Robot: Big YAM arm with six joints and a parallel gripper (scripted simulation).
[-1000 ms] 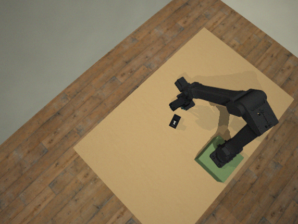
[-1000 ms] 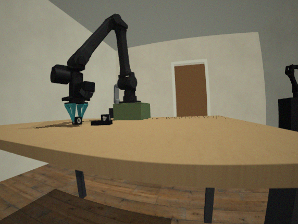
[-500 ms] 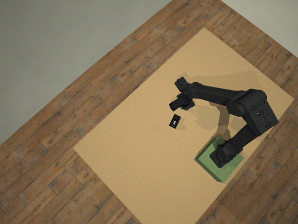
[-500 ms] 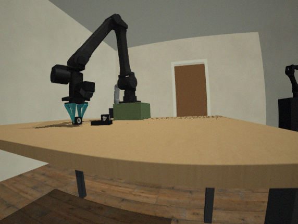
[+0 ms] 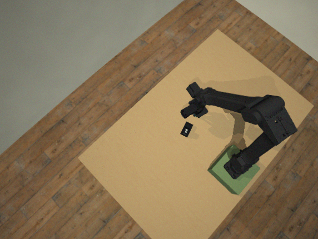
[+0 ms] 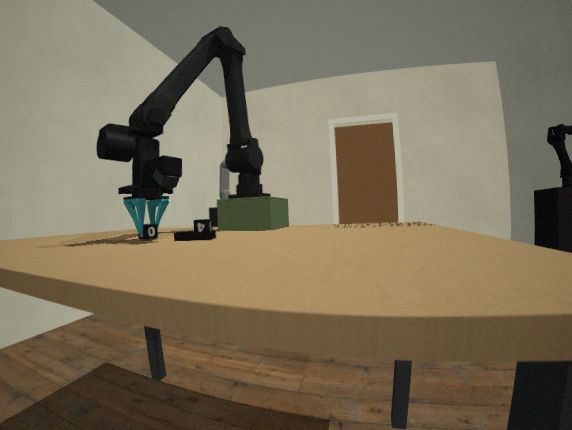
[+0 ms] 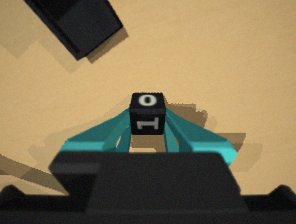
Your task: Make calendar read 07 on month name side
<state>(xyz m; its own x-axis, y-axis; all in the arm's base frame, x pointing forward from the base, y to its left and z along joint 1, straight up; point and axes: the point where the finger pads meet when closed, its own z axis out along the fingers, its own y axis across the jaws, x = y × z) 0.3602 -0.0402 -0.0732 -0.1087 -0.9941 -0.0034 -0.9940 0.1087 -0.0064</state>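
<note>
Now: hand right at the digit cube. Round my hand: black calendar tray (10 cm to the left, 5 cm behind, 2 cm below).
</note>
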